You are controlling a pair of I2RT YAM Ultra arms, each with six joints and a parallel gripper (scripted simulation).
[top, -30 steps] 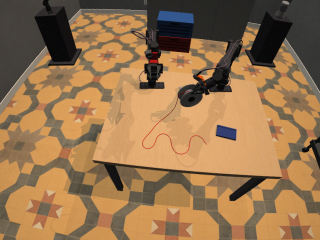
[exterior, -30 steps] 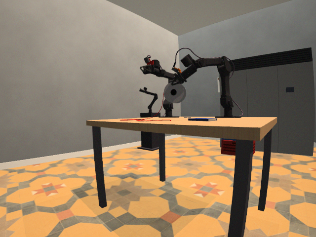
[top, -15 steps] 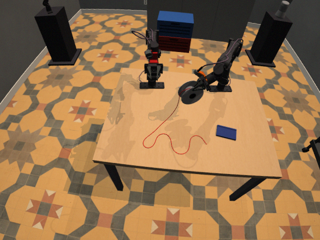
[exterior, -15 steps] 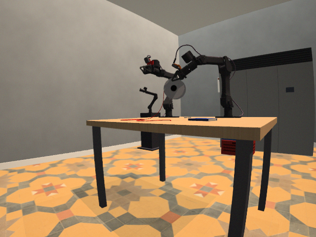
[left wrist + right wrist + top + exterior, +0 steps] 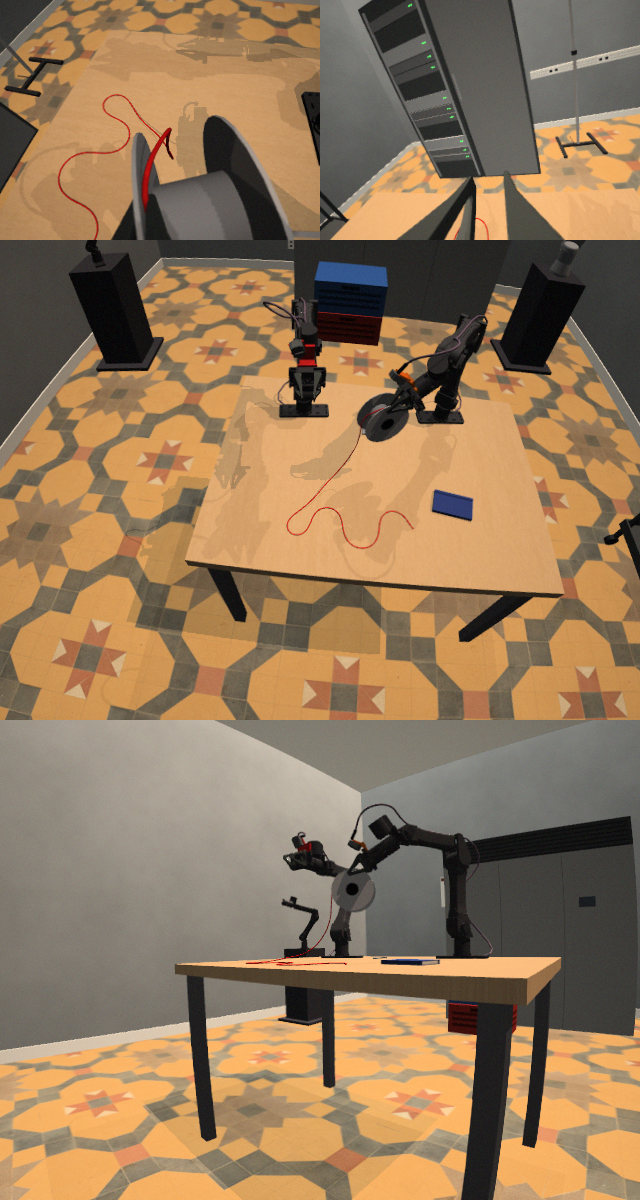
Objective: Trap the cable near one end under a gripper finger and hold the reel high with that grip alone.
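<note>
Now: left hand 30 mm past the grey reel, 10 mm to the left of it and 60 mm above it. Also, from my left hand: grey wrench 250 mm behind, 30 mm to the right, 310 mm below.
</note>
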